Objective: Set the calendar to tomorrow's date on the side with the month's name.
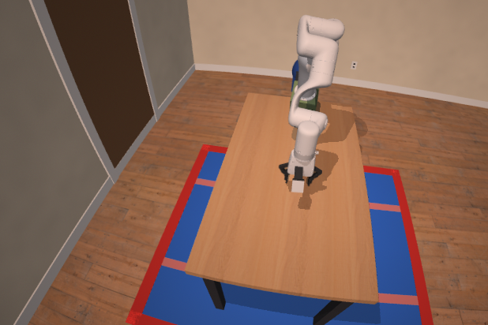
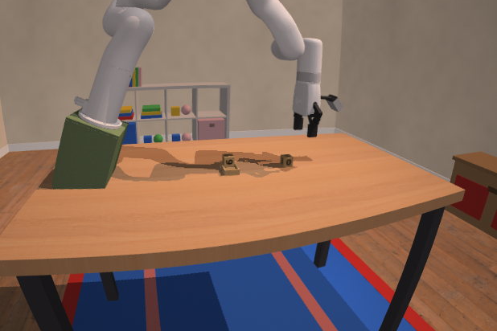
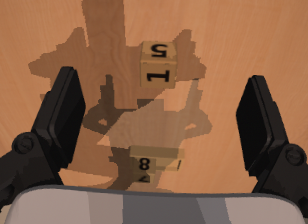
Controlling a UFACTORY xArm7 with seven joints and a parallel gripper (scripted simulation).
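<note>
Now: hand 5 cm past the wooden digit cube, 1 cm to the left of it and 10 cm above it. From my hand the other things lie so: low tray: 24 cm behind, 4 cm to the right, 10 cm below; wooden cube: 24 cm behind, 2 cm to the right, 9 cm below.
</note>
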